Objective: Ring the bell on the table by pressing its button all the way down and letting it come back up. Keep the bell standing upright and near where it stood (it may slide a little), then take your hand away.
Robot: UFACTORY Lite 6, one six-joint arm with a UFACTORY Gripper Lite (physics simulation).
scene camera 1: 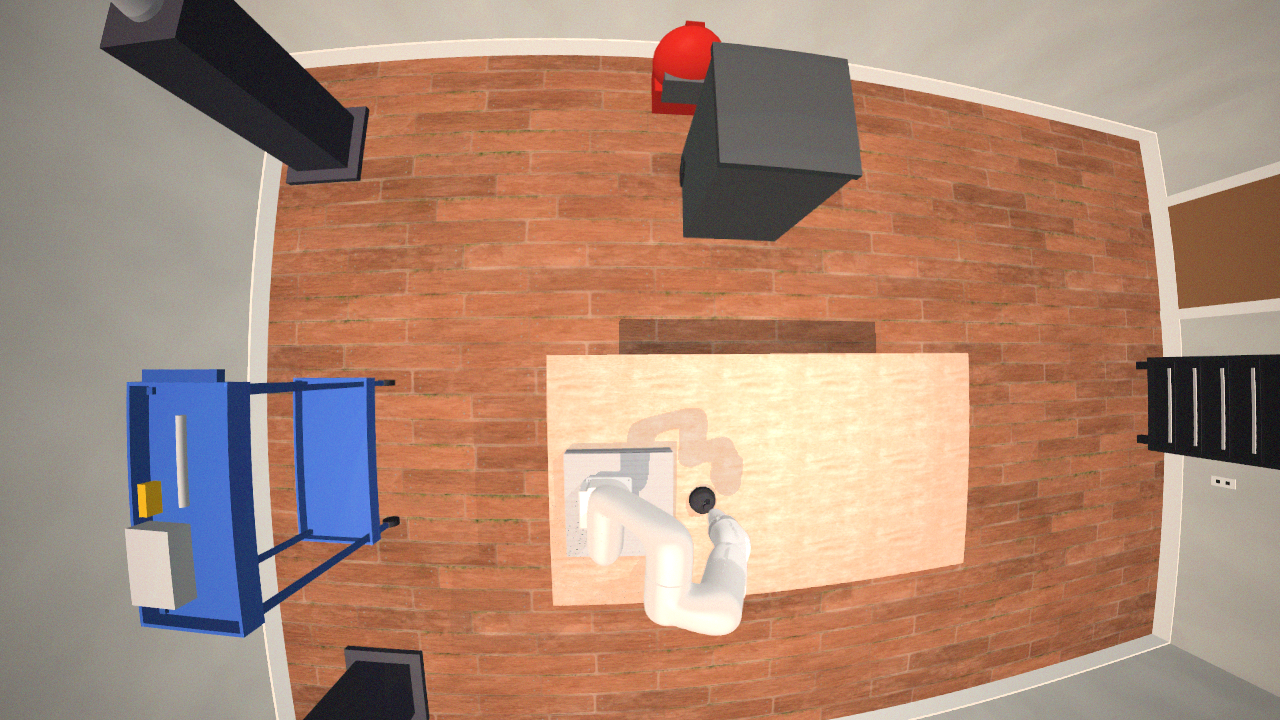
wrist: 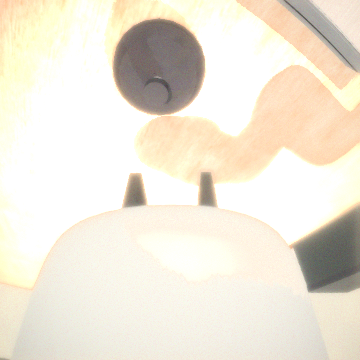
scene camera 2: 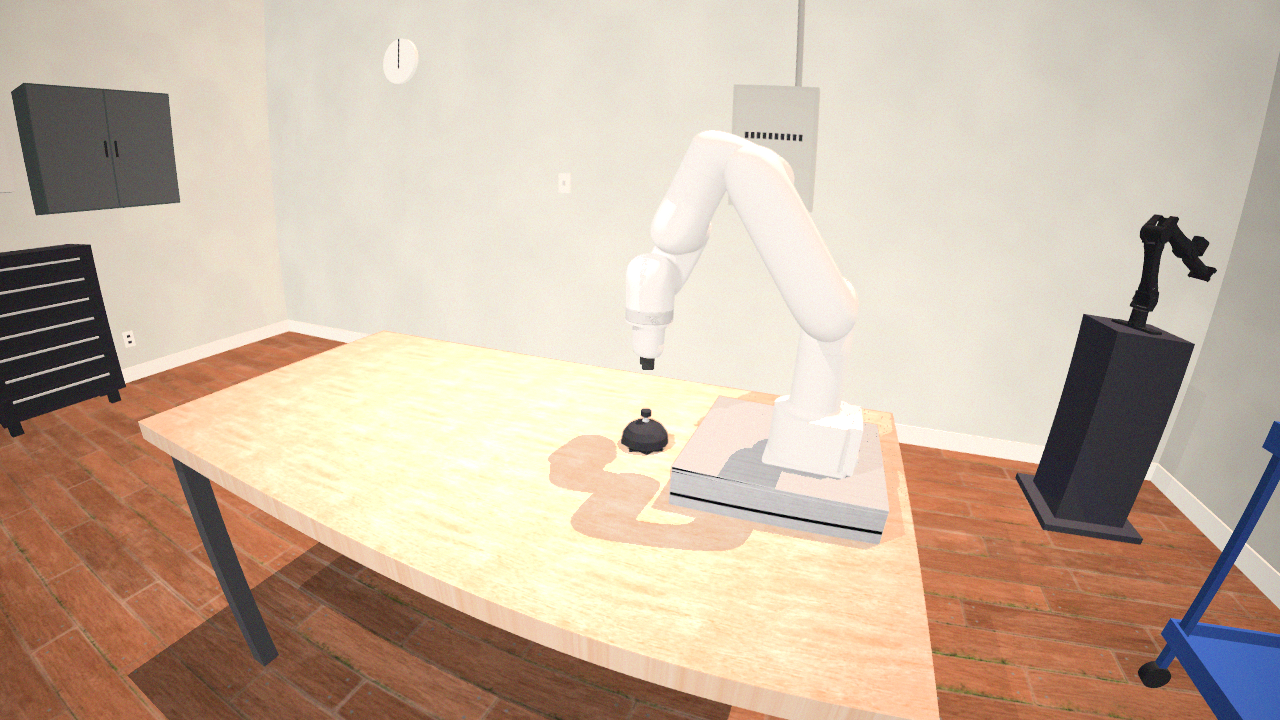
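The black dome bell (scene camera 1: 701, 499) (scene camera 2: 644, 437) (wrist: 159, 60) stands upright on the light wooden table (scene camera 1: 859, 447) (scene camera 2: 429, 429), beside the robot's base plate. Its button (scene camera 2: 645, 413) (wrist: 157, 93) is up, with a short pale stem showing under it in scene camera 2. My gripper (scene camera 2: 647, 364) (wrist: 171, 174) is open, with a gap between its two dark fingers in the wrist view and nothing between them. It hangs above the bell, clearly apart from the button. In scene camera 1 the fingers are hidden under the arm.
The grey base plate (scene camera 1: 657, 537) (scene camera 2: 778, 505) carries the arm's base close to the bell. The arm's shadow falls on the table near the bell. A blue cart (scene camera 1: 237, 537), a dark grey cabinet (scene camera 1: 787, 111) and black pedestals stand on the floor away from the table.
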